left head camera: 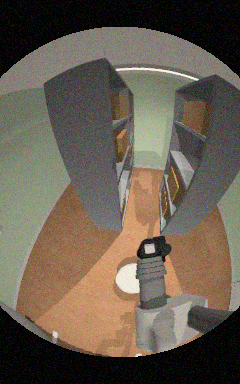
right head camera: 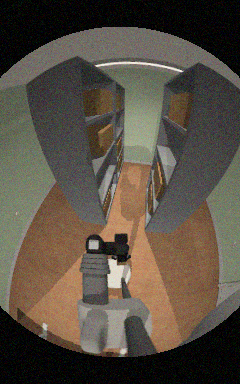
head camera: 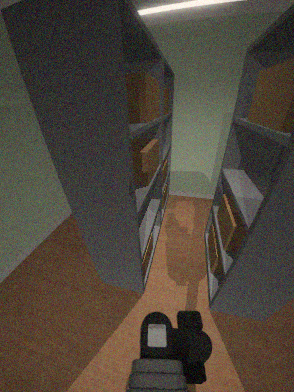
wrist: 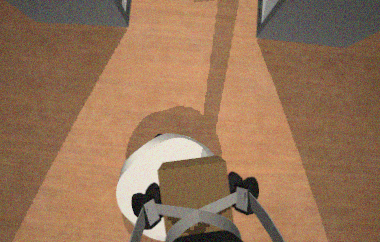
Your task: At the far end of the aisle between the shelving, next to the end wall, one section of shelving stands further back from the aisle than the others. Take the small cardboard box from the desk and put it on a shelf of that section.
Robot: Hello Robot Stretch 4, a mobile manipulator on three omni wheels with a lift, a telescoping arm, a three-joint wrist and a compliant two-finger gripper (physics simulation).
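Seen in the pictures: gripper, fingertip midpoint: (wrist: pixel 194 191); robot's base, link origin: (left head camera: pixel 131 277) (right head camera: pixel 114 272).
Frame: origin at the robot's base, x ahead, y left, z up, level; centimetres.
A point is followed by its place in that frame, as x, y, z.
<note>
The small cardboard box (wrist: pixel 192 175) @[18.3, -8.7, 83.6] is held between the two rubber fingertips of my gripper (wrist: pixel 194 191) @[15.5, -8.7, 78.7] in the wrist view, above the floor. The fingers are hidden behind the wrist in the head camera view. The aisle floor (head camera: pixel 185 235) @[148.5, -42.5, -2.7] (left head camera: pixel 145 195) @[145.4, -40.5, -2.8] (right head camera: pixel 134 190) @[145.5, -44.4, -2.8] runs ahead between the left shelving (head camera: pixel 75 125) @[78.6, 34.9, 146.0] (left head camera: pixel 82 135) @[77.7, 30.6, 137.7] (right head camera: pixel 60 135) @[77.5, 29.9, 135.5] and the right shelving (head camera: pixel 265 250) @[57.7, -58.9, 86.0] (left head camera: pixel 215 140) @[58.7, -54.4, 143.2] (right head camera: pixel 202 135) @[57.9, -58.1, 143.5], to the green end wall (head camera: pixel 195 100) @[248.8, -59.6, 156.3] (left head camera: pixel 150 115) @[247.4, -65.8, 138.1] (right head camera: pixel 140 110) @[247.9, -63.8, 137.5]. I cannot tell which section stands further back. The desk does not show.
Larger cardboard boxes stand on the left shelves, among them one box (head camera: pixel 150 155) @[120.8, 2.6, 118.1] on a middle shelf. Another box (head camera: pixel 272 97) @[91.6, -57.5, 155.1] stands high on the right. The near end panels flank the aisle mouth closely. A white rounded object (left head camera: pixel 127 278) @[0.2, 5.9, 18.7] (right head camera: pixel 117 275) @[-3.3, -4.5, 18.7] (wrist: pixel 142 180) @[5.4, 9.7, 18.7] is below the gripper.
</note>
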